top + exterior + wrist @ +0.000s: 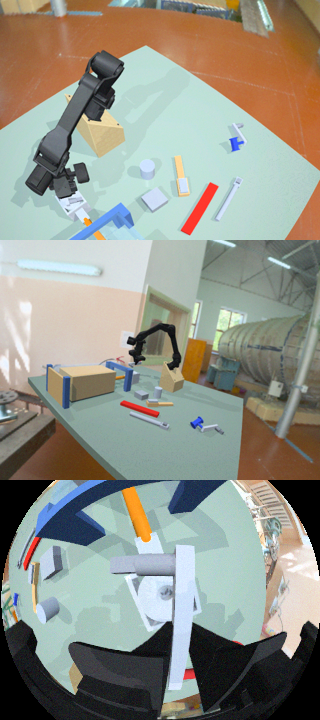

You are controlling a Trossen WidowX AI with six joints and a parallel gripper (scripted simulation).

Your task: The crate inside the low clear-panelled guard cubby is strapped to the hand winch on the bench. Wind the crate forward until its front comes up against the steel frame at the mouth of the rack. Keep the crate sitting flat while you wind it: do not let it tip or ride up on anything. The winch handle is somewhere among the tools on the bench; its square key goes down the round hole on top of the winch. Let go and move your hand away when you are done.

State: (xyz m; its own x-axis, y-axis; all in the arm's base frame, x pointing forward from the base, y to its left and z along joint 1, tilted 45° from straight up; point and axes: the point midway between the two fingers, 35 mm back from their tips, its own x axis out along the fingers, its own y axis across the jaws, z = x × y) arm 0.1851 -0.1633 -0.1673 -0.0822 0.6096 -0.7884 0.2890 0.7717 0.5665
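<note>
Right now my gripper tip is 6 cm past the red knob, 2 cm to the left of it and 2 cm below it. Also, from my gripper tip: pale grey winch: 1 cm behind, 1 cm to the right, 13 cm below; then winch handle: 1 cm behind, 1 cm above; then blue frame: 17 cm ahead, 5 cm below.
</note>
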